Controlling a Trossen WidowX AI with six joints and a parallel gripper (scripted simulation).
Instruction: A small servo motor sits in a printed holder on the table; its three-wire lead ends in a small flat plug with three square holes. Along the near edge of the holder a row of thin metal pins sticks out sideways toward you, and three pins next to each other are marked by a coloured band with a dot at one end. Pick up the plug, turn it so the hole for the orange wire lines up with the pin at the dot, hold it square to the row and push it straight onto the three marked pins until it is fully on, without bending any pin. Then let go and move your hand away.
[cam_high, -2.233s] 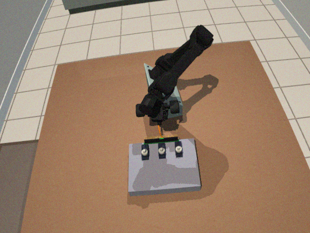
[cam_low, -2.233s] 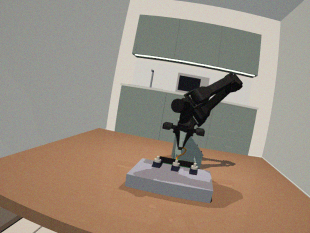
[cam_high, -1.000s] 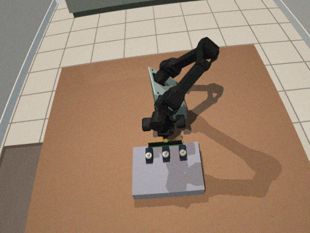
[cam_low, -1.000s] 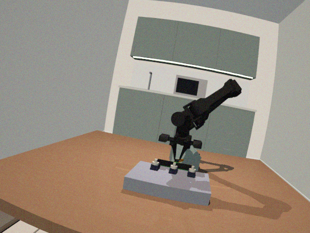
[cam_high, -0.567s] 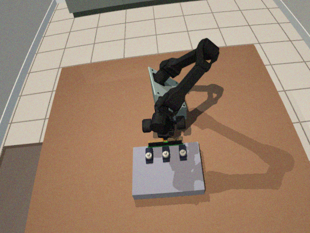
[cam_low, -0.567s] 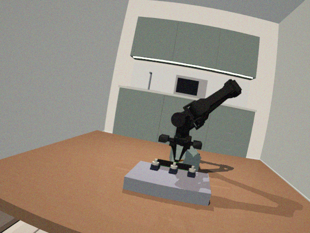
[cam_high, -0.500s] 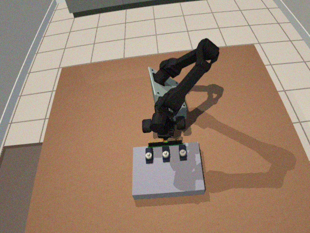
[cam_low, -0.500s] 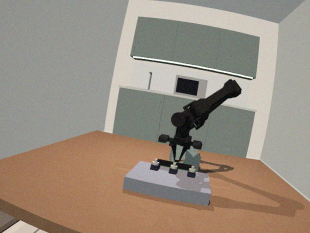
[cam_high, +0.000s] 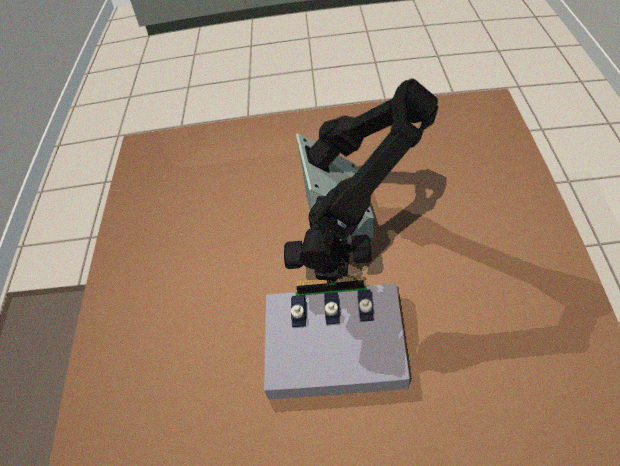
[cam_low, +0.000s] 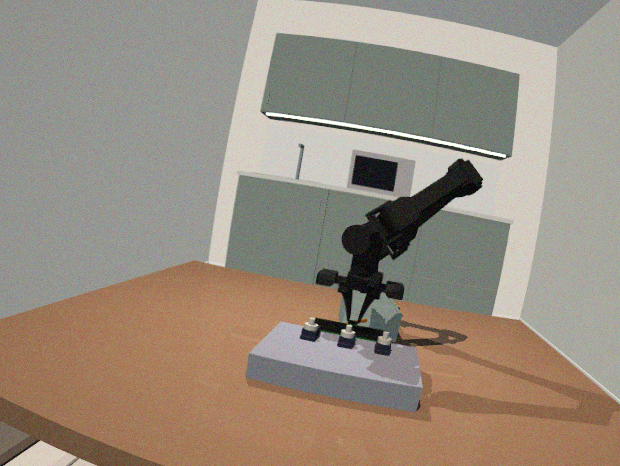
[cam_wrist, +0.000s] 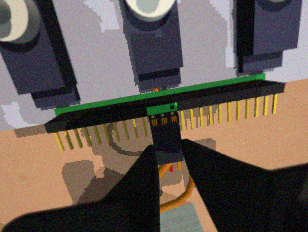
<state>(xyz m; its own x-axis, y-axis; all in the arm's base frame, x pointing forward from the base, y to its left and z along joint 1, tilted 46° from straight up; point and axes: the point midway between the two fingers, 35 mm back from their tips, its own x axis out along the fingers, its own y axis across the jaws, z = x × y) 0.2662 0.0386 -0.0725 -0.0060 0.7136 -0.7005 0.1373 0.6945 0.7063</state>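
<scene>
Right now my gripper tip is 3 cm short of the green band. From my gripper tip the other things lie so: grey holder block: 18 cm ahead, 3 cm to the right, 5 cm below.
</scene>
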